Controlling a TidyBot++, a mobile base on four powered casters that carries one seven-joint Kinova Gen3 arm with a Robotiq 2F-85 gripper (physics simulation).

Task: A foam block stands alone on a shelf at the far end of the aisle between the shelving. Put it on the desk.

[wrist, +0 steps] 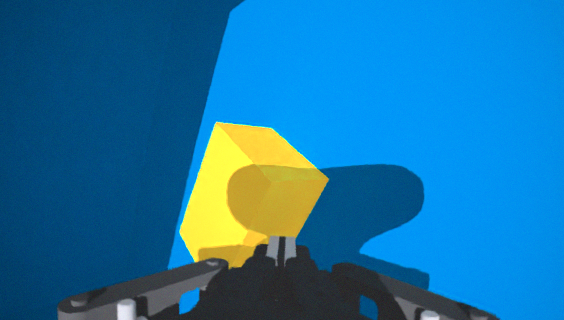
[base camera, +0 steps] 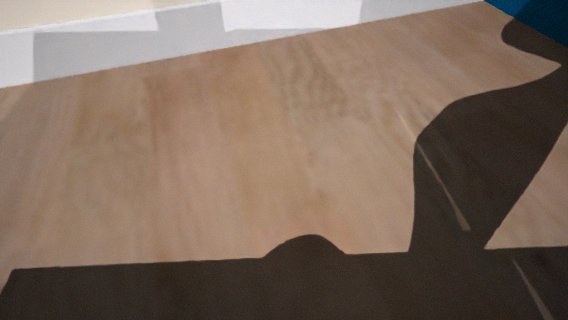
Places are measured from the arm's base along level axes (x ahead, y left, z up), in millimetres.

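Pixels of known places: gripper, fingertip midpoint: [wrist: 282,253].
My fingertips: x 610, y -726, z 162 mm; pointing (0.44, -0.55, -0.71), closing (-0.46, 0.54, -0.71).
Note:
Behind a point stands the place of what it marks.
A yellow foam block [wrist: 210,195] {z 182, x 617, y -778 mm} is near the middle of the wrist view, on a bright blue surface [wrist: 450,100] {z 137, x 500, y -719 mm}. It looks tilted in the view, and the gripper's shadow falls across part of it. My gripper [wrist: 282,253] {z 162, x 610, y -726 mm} is shut, its two fingertips together with nothing between them. The fingertips overlap the lower edge of the block in the view; whether they touch it I cannot tell. The lower end of the block is partly hidden behind the gripper. The desk does not show in either view.
In the base camera view, a wood floor [base camera: 225,150] {z -397, x 457, y 83 mm} runs up to a white skirting [base camera: 280,15] {z -351, x 776, y -3 mm} along a cream wall [base camera: 75,10] {z -292, x 694, y 335 mm}. A blue surface [base camera: 535,12] {z -369, x 778, y -505 mm} shows at the top right corner. The dark shadow of the robot lies across the floor at the bottom and right.

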